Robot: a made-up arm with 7 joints. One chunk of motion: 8 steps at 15 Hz.
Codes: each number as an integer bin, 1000 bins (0 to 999) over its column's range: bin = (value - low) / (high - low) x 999, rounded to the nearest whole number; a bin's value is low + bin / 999 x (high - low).
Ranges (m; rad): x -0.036..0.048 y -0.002..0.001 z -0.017..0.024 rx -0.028..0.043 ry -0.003..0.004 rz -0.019..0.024
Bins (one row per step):
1: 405 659 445 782 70 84
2: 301 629 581 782 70 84
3: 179 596 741 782 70 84
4: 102 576 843 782 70 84
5: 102 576 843 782 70 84
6: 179 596 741 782 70 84
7: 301 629 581 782 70 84
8: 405 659 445 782 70 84
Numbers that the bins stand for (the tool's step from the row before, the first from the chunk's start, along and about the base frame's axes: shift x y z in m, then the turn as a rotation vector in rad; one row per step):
1: -0.00195 -0.00002 0.00126 0.02758 -0.00251 -0.01538
2: -0.01069 -0.00011 0.00684 0.02758 -0.00251 -0.01538
3: -0.02095 -0.00021 0.01341 0.02758 -0.00251 -0.01538
4: -0.02742 -0.00027 0.01760 0.02758 -0.00251 -0.01538
5: -0.02742 -0.00027 0.01760 0.02758 -0.00251 -0.01538
6: -0.02095 -0.00021 0.01341 0.02758 -0.00251 -0.01538
7: -0.01069 -0.00011 0.00684 0.02758 -0.00251 -0.01538
8: -0.00195 -0.00002 0.00126 0.02758 -0.00251 -0.01538

